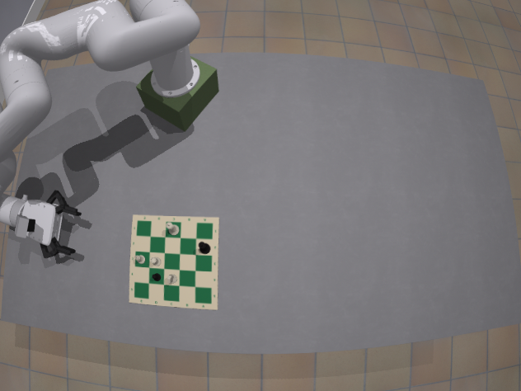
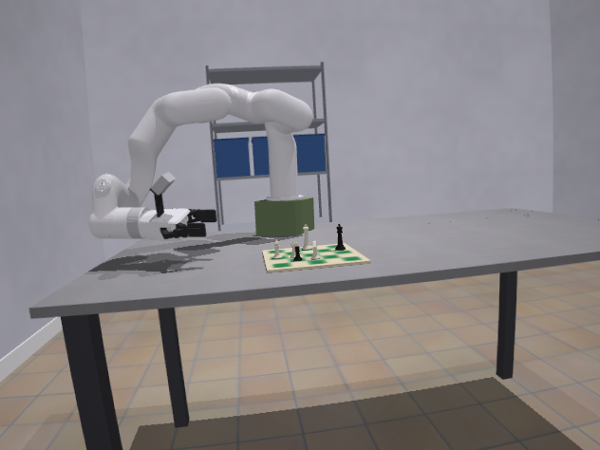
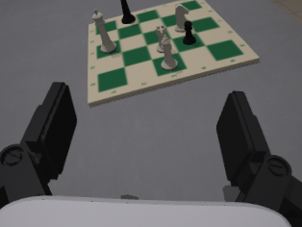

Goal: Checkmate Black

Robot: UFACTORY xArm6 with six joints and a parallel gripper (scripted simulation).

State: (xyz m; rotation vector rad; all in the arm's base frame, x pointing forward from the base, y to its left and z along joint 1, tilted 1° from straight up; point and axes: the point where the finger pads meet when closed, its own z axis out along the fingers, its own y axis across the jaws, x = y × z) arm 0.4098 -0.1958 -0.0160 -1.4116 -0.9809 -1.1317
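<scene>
Right now the white pawn is 20 cm to the left of my hand, 7 cm below it and 3 cm ahead of it. Also, from my hand: green-and-cream chessboard: 24 cm to the left, 9 cm below, 2 cm ahead; black pawn: 20 cm to the left, 8 cm below, 7 cm ahead; white knight: 24 cm to the left, 7 cm below, 7 cm ahead.
</scene>
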